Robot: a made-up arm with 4 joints.
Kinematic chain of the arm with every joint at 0, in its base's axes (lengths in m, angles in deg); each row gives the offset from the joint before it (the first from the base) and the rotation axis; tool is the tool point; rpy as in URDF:
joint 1: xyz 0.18 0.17 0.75 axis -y
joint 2: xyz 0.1 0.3 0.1 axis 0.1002 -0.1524 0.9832
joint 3: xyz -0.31 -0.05 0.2 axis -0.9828 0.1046 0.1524
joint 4: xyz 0 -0.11 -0.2 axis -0.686 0.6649 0.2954
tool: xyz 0.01 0.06 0.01 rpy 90 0 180
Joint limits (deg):
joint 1: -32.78..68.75
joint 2: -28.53..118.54
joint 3: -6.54..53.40
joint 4: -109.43..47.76
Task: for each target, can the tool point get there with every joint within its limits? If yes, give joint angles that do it. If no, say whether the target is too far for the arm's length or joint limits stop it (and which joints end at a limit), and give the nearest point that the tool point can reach.
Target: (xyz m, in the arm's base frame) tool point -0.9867 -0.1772 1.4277
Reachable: no: too far | nearest point -0.1536 0.2648 0.9438 | short by 1.060 m
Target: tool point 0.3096 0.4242 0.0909
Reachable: no: joint limits stop it (at a limit: joint 1, joint 2, joint 4) | nearest point 0.4664 0.2553 0.5664 | short by 0.528 m
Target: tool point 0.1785 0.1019 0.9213
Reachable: yes | joints 39.67 62.97 22.26 -65.94
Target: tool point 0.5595 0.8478 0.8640
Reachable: no: joint limits stop it (at a limit: joint 2) | nearest point 0.6133 0.2872 0.8801 | short by 0.563 m
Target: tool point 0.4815 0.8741 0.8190
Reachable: no: joint limits stop it (at a limit: joint 1, joint 2, joint 3) | nearest point 0.0839 0.5409 0.9676 | short by 0.540 m
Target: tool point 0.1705 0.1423 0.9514
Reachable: yes | joints -21.39 29.51 30.91 -70.46
